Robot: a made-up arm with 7 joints. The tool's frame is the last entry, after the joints. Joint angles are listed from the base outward.
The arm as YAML. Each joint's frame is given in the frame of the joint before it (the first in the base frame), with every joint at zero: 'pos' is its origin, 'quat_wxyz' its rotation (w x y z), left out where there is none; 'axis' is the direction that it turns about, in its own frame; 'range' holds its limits. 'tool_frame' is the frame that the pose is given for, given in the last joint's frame.
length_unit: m
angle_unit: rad
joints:
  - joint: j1
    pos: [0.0, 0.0, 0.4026]
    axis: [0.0, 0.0, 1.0]
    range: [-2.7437, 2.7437]
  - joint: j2
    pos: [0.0, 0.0, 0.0]
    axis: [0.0, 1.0, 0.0]
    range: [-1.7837, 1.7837]
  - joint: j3
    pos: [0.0, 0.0, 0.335]
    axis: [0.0, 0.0, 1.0]
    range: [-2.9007, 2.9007]
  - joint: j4
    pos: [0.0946, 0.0, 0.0]
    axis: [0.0, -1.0, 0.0]
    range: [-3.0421, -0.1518]
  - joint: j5
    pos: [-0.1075, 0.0, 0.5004]
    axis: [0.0, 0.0, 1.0]
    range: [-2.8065, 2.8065]
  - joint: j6
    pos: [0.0, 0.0, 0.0]
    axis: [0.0, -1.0, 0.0]
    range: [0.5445, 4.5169]
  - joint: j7
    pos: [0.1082, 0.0, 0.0]
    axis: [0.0, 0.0, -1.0]
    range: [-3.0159, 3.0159]
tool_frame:
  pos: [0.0, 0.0, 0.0]
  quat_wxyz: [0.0, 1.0, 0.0, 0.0]
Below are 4 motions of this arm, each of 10 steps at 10 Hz.
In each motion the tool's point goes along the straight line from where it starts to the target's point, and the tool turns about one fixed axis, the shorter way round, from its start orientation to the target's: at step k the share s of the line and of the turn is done. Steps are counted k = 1, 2, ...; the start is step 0. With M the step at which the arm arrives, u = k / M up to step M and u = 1 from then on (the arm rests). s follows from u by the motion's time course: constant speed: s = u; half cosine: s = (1 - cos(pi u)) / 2; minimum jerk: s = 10 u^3 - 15 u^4 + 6 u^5.
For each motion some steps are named. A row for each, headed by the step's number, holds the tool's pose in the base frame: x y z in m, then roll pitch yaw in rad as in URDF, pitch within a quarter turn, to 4 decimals.
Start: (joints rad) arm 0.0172 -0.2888 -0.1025 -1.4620 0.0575 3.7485 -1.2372
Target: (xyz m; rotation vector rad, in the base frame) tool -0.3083 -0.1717 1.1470 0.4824 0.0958 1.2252
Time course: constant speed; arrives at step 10
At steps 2, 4, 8, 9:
2: 0.1956 -0.0757 1.1098 0.5023 -0.2374 1.6827
4: 0.0697 -0.0997 1.1191 0.4852 -0.2212 1.5640
8: -0.1823 -0.1477 1.1377 0.4460 -0.1952 1.3269
9: -0.2453 -0.1597 1.1424 0.4353 -0.1902 1.2677

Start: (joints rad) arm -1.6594 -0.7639 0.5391 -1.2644 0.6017 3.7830 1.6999
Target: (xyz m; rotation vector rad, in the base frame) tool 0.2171 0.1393 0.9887 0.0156 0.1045 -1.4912
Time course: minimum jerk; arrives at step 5
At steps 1, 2, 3, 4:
1: 0.2044 0.1233 1.1414 -0.0319 0.0033 -2.1580
2: 0.2079 0.1277 1.0993 -0.0430 0.0225 -1.9753
3: 0.2128 0.1339 1.0401 -0.0525 0.0523 -1.7182
4: 0.2163 0.1383 0.9981 -0.0544 0.0744 -1.5354

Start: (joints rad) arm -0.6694 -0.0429 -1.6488 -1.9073 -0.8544 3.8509 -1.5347
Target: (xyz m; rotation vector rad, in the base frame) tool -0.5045 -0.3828 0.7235 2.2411 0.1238 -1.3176
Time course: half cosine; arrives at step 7
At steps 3, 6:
3: -0.4055 -0.4172 0.7388 1.6908 0.8230 -0.4175
6: -0.4965 -0.3856 0.7247 2.2780 0.9754 -0.3537

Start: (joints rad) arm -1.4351 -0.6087 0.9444 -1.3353 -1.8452 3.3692 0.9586
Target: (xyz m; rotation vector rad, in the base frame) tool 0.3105 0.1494 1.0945 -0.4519 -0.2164 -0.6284
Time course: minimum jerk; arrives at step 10
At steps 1, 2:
1: 0.4757 0.1731 0.9663 1.1923 -0.0257 1.4657
2: 0.4675 0.1719 0.9727 1.1279 0.0435 1.3753

